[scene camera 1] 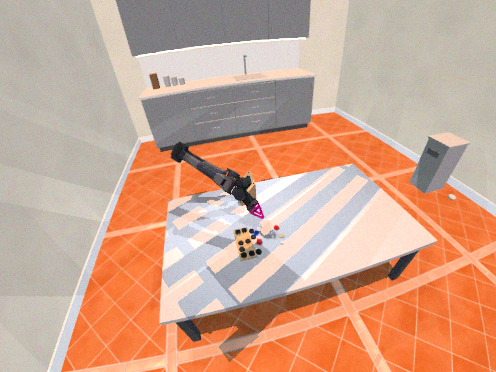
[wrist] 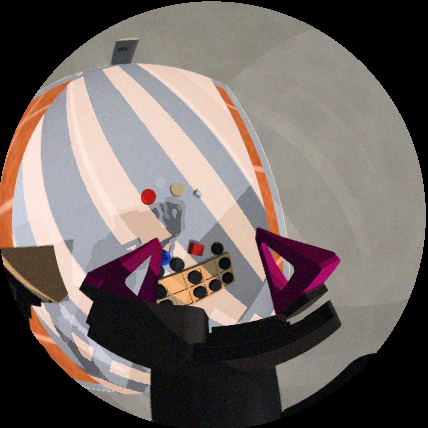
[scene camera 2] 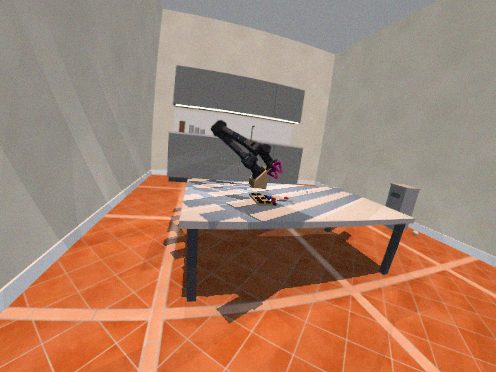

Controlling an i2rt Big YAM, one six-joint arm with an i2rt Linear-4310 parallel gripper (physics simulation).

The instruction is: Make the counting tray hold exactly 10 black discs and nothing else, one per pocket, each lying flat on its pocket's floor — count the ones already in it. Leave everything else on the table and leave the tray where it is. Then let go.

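The tan counting tray (scene camera 1: 242, 237) (wrist: 175, 284) lies on the table, with several black discs in pockets and some bare pockets. My gripper's fingers hide its near left part in the wrist view. One black disc (scene camera 1: 258, 251) (wrist: 217, 248) lies outside the tray by its far right corner. Another black disc (scene camera 1: 253, 237) (wrist: 177, 264) lies beside its long edge, and a third black disc (scene camera 1: 251, 231) (wrist: 160, 271) is partly hidden behind a finger in the wrist view. My gripper (scene camera 1: 260, 215) (scene camera 2: 278, 170) (wrist: 206, 238) is open and empty, above the table and apart from the discs.
Beside the tray are a red block (scene camera 1: 259, 241) (wrist: 196, 249) and a blue piece (scene camera 1: 256, 233) (wrist: 165, 258). Farther off lie a red disc (scene camera 1: 276, 227) (wrist: 148, 196), a tan disc (scene camera 1: 282, 235) (wrist: 177, 189), a pale disc (wrist: 160, 182) and a small grey block (wrist: 198, 193). A tan upright block (scene camera 2: 258, 181) stands near the arm.
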